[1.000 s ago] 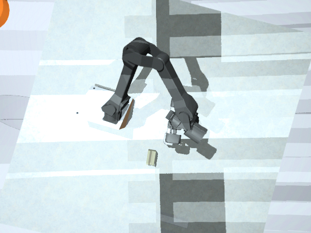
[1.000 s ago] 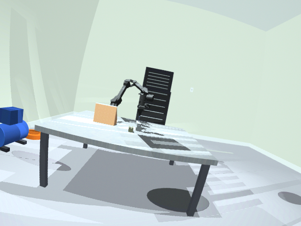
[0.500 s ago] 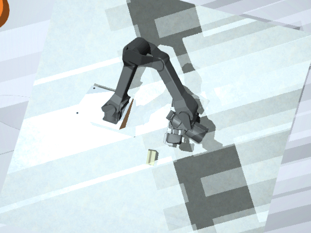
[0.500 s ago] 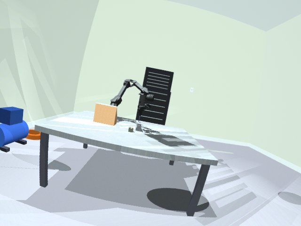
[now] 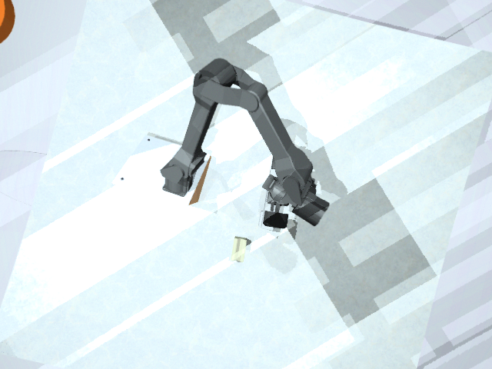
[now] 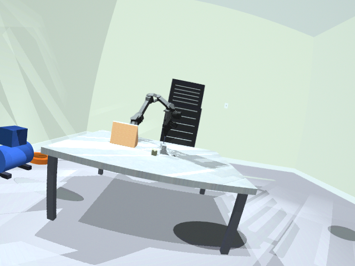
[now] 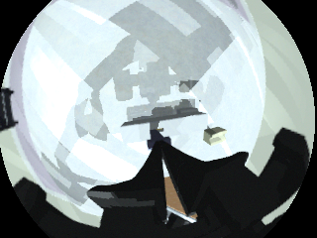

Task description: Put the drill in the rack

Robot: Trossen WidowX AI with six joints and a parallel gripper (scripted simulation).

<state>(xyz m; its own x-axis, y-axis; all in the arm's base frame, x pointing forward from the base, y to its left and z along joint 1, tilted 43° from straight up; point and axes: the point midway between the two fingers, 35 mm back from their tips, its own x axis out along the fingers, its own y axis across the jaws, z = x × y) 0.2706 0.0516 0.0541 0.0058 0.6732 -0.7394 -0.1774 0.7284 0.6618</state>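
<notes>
The small dark part lies 3 cm below my gripper tip. From my gripper tip the other things lie so: beige ribbed rack: 21 cm to the right, 11 cm below, 5 cm behind; then small grey fixture: 9 cm below, 4 cm to the right.
</notes>
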